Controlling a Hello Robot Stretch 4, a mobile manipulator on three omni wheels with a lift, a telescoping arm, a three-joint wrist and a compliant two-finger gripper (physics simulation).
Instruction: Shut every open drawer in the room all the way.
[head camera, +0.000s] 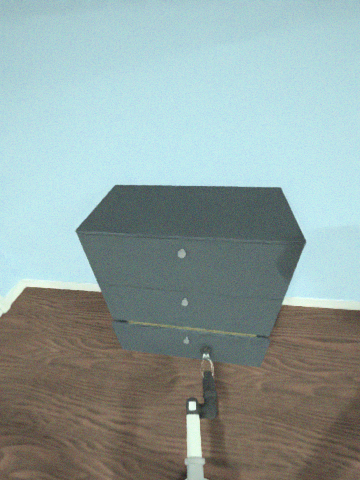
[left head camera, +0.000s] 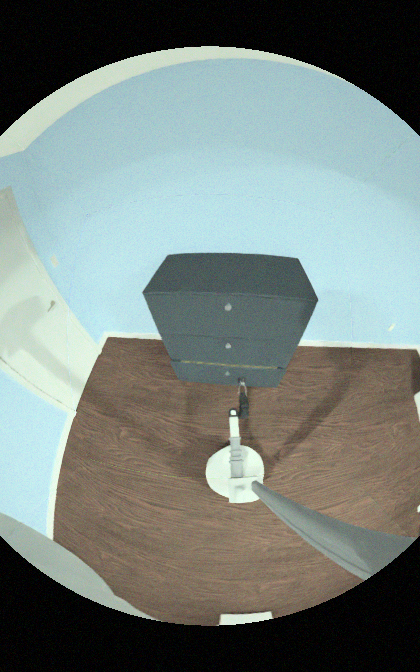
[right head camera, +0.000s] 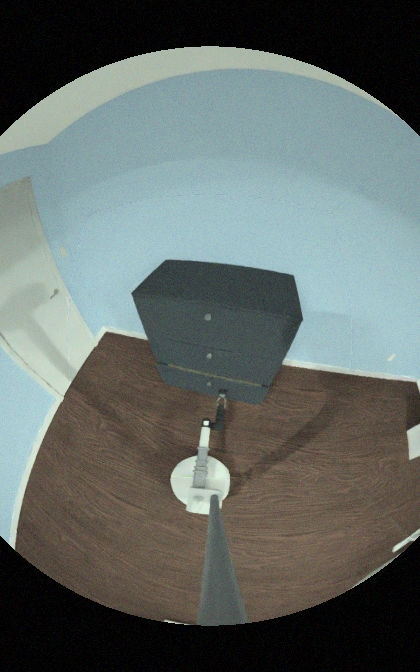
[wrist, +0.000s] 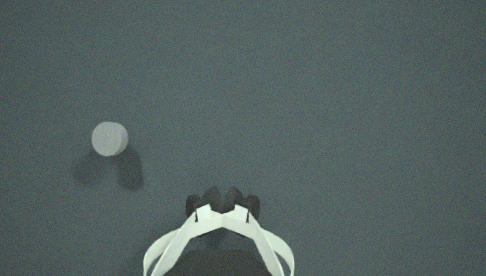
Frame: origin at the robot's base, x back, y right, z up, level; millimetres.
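Seen in the pictures: gripper, between the fingertips: (head camera: 205, 346) (wrist: 223, 202).
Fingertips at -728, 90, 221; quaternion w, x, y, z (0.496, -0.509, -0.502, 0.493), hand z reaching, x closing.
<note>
Offsets run from my fingertips to a thing's top centre, as dx, dy, dz. "pt": to the spot under its first point.
A dark grey dresser (head camera: 195, 212) (left head camera: 232, 275) (right head camera: 225, 285) with three drawers stands against the wall. Its bottom drawer {pt -65, -335, -34} (head camera: 150, 340) (left head camera: 200, 373) (right head camera: 180, 380) is open by a narrow gap, where a thin yellowish strip shows along the top of its front. The middle drawer (head camera: 145, 300) and the top drawer (head camera: 135, 260) look flush. My gripper (head camera: 206, 351) (left head camera: 242, 381) (right head camera: 222, 393) (wrist: 223, 202) is shut and empty, its fingertips at the bottom drawer's front. In the wrist view the round grey knob {pt +1, -109, +58} (wrist: 107, 139) is left of and above the fingertips. Whether the fingertips touch the front is hard to tell.
A light blue wall (head camera: 180, 100) stands behind the dresser, with a white baseboard (head camera: 320, 303) at its foot. A pale door (left head camera: 30, 310) (right head camera: 35, 300) is at the left. My round white base (left head camera: 215, 472) (right head camera: 180, 477) is on the brown wood floor (left head camera: 150, 525) in front of the dresser.
</note>
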